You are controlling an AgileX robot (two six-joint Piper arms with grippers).
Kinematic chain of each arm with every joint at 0, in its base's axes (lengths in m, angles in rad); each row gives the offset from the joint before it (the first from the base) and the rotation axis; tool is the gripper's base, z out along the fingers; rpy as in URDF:
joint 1: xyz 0 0 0.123 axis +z
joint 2: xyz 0 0 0 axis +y
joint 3: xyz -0.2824 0 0.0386 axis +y
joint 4: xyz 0.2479 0 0.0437 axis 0.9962 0 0.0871
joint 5: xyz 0 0 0 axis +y
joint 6: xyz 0.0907 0 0.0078 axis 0.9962 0 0.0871
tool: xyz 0 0 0 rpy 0 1.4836 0
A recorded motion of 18 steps. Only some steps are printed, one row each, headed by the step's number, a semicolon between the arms.
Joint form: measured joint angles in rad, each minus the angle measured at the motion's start. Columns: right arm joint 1, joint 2, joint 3, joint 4, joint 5, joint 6; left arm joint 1, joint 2, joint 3, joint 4, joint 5, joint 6.
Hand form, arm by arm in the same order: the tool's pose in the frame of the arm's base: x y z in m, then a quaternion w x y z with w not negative. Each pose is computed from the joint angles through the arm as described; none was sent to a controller.
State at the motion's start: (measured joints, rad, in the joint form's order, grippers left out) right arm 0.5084 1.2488 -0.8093 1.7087 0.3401 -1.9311; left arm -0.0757 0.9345 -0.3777 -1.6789 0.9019 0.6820
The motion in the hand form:
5: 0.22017 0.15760 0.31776 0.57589 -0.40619 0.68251 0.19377; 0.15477 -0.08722 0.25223 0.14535 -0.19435 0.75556 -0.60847
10: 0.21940 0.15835 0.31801 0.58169 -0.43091 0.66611 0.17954; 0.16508 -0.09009 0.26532 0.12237 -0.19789 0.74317 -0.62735
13: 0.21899 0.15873 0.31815 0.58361 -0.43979 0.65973 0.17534; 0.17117 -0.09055 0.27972 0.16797 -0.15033 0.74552 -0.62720
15: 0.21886 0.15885 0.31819 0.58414 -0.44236 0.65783 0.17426; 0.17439 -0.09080 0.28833 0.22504 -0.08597 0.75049 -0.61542
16: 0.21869 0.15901 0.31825 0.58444 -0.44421 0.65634 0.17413; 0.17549 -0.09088 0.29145 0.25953 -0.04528 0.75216 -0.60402
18: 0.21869 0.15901 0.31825 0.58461 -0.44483 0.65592 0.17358; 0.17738 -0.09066 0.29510 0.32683 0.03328 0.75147 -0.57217
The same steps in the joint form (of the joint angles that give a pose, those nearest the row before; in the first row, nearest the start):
5: 0.0000 -0.0177 -0.0043 -0.0001 0.0035 -0.0944; 0.0000 0.1005 -0.0147 0.0000 0.0787 -0.1744
10: 0.0000 -0.0176 -0.0043 0.0001 0.0156 -0.1602; 0.0000 0.1374 -0.0783 0.0000 0.1216 -0.2405
13: 0.0000 -0.0177 -0.0043 0.0000 0.0218 -0.1830; 0.0000 0.1374 -0.1305 0.0000 0.1216 -0.1558
15: 0.0000 -0.0177 -0.0043 0.0000 0.0239 -0.1895; 0.0000 0.1374 -0.1612 0.0000 0.1216 -0.0087
16: 0.0000 -0.0177 -0.0043 0.0000 0.0266 -0.1935; 0.0000 0.1374 -0.1723 0.0000 0.1216 0.0909
18: 0.0000 -0.0177 -0.0043 0.0000 0.0266 -0.1954; 0.0000 0.1374 -0.1861 0.0000 0.1138 0.2956

